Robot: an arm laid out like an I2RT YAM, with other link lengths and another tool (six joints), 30 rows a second.
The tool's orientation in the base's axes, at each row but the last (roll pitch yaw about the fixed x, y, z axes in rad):
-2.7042, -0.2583, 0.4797
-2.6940, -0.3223, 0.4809
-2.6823, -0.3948, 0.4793
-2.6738, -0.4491, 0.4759
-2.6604, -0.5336, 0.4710
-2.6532, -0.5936, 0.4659
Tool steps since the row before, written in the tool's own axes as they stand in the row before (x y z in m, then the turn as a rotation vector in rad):
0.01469, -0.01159, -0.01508, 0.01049, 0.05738, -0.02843
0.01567, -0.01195, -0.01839, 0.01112, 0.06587, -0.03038
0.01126, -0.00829, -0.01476, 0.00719, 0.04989, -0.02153
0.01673, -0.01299, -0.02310, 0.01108, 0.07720, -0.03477
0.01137, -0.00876, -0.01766, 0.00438, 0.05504, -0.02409
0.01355, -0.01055, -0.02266, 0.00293, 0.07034, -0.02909
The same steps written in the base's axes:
0.00649, 0.00801, 0.02171, 0.03822, -0.05228, 0.00408
0.00577, 0.00618, 0.02559, 0.04322, -0.05926, 0.00246
0.00304, 0.00258, 0.01994, 0.03188, -0.04459, 0.00016
0.00264, 0.00269, 0.03111, 0.04908, -0.06986, 0.00141
-0.00002, -0.00047, 0.02275, 0.03243, -0.05075, -0.00132
-0.00185, -0.00240, 0.02827, 0.03986, -0.06476, -0.00442

